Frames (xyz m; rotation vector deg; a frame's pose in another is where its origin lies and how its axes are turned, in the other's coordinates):
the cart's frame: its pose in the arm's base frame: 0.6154 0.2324 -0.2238 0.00 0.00 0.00
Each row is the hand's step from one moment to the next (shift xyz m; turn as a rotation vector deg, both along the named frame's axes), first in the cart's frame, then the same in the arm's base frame.
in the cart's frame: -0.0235 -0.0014 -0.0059 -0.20 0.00 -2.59
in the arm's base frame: -0.0235 -0.0014 -0.0059 -0.20 0.00 -2.59
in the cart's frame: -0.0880 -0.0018 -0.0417 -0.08 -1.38 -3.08
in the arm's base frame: -0.0880 -0.0018 -0.0417 -0.08 -1.38 -3.08
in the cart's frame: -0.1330 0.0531 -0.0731 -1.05 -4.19 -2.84
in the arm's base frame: -0.1330 0.0531 -0.0731 -1.05 -4.19 -2.84
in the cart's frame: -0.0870 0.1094 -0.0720 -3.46 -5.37 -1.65
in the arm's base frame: -0.0870 0.1094 -0.0720 -3.46 -5.37 -1.65
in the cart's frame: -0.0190 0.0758 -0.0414 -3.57 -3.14 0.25
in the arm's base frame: -0.0190 0.0758 -0.0414 -3.57 -3.14 0.25
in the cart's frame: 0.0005 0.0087 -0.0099 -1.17 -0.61 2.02
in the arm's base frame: 0.0005 0.0087 -0.0099 -1.17 -0.61 2.02
